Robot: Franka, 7 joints.
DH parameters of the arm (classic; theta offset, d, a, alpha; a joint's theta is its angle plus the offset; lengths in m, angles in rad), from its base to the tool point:
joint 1: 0 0.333 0 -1.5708
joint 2: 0 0 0 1.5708
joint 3: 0 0.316 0.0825 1.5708
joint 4: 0 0 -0.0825 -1.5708
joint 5: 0 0.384 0 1.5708
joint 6: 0 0 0.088 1.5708
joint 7: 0 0.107 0 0
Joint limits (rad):
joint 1: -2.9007..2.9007
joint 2: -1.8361..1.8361
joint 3: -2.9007..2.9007
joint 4: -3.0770..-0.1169
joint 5: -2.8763..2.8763
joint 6: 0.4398..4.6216
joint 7: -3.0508..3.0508
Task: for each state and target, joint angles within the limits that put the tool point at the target. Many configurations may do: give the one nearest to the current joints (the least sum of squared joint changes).
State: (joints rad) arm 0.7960 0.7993 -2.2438 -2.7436 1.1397 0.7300 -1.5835
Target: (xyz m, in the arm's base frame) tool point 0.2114 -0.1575 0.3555
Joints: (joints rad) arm 1.0003 0.8218 -2.1568 -2.7633 1.1336 0.6220 -1.5835
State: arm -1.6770 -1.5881 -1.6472 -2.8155 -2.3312 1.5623 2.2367
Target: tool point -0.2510 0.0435 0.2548
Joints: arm -2.1059 -1.5699 -1.3252 -3.0770 -1.7226 1.1019 2.2367
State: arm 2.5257 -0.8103 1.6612 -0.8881 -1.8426 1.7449 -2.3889
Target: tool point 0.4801 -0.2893 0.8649
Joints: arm 2.9007 -0.9578 1.5840 -0.4629 -1.8349 1.1418 -2.3889
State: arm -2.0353 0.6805 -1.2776 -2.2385 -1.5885 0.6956 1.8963
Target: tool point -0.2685 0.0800 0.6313
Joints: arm -1.7875 1.0181 -1.9990 -2.3485 -1.4836 0.4398 1.8963
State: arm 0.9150 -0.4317 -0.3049 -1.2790 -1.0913 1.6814 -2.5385
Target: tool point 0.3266 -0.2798 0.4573
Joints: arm 0.4586 -0.4224 -0.8677 -2.2449 -0.9214 1.3351 -2.5385
